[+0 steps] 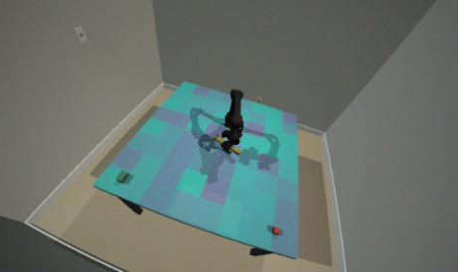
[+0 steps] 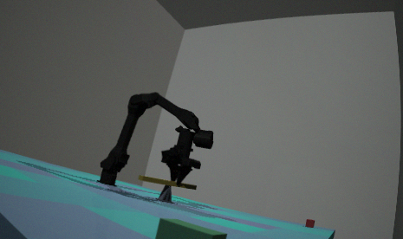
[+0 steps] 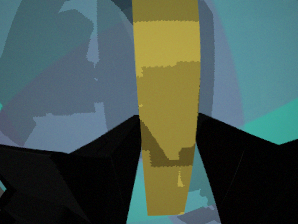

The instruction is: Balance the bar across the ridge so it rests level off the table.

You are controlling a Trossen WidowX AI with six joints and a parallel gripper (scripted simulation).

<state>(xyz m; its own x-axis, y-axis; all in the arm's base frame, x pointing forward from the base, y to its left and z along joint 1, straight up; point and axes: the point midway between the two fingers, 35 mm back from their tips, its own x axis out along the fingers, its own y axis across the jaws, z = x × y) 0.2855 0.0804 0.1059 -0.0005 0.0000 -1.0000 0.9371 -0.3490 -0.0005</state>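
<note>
Now: gripper tip 3 cm to the left of the yellow bar and 1 cm past it. Round my gripper tip: green block (58 cm to the right, 45 cm ahead, 6 cm below); then small red cube (45 cm ahead, 42 cm to the left, 6 cm below).
</note>
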